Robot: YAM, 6 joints.
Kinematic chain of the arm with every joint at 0, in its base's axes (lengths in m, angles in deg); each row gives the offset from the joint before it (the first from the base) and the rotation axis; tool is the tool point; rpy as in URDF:
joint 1: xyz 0 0 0.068 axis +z
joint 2: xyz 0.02 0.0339 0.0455 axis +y
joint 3: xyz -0.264 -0.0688 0 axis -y
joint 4: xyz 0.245 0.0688 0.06 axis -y
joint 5: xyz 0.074 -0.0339 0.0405 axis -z
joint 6: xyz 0.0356 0 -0.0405 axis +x
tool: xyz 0 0 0 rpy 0 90 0
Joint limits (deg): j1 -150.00..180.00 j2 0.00..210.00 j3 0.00..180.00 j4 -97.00..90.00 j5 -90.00..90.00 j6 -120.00..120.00
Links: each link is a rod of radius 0.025 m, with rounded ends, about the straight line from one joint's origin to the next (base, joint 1, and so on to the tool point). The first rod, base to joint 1, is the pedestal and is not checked.
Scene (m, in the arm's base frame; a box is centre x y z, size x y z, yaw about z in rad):
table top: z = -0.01
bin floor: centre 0.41 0.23 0 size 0.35 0.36 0.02 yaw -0.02
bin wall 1: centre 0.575 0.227 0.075 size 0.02 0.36 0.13 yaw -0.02
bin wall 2: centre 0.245 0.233 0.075 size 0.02 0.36 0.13 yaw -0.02
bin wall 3: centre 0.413 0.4 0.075 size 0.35 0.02 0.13 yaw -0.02
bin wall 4: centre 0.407 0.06 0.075 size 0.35 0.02 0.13 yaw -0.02
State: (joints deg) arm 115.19 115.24 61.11 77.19 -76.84 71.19
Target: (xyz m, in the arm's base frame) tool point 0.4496 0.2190 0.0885
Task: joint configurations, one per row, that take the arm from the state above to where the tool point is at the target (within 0.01 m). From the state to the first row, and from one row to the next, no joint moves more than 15 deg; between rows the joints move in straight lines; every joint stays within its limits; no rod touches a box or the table.
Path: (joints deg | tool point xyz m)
1: 102.79 110.08 73.89 79.75 -79.47 69.27 | -0.1232 0.3844 0.3207
2: 90.39 104.91 86.68 82.31 -82.10 67.35 | -0.0378 0.3736 0.4199
3: 77.99 99.75 99.46 84.88 -84.74 65.44 | 0.0313 0.3177 0.5094
4: 65.59 94.58 112.25 87.44 -87.37 63.52 | 0.0654 0.2301 0.5812
5: 53.19 89.42 125.03 90.00 -90.00 61.60 | 0.0545 0.1322 0.6291
6: 45.45 103.55 115.12 84.40 -84.10 64.00 | 0.1865 0.2399 0.5553
7: 37.71 117.67 105.22 78.80 -78.21 66.40 | 0.3168 0.2890 0.4275
8: 29.97 131.80 95.31 73.21 -72.31 68.79 | 0.4133 0.2775 0.2636
9: 22.23 145.93 85.40 67.61 -66.41 71.19 | 0.4496 0.2190 0.0885

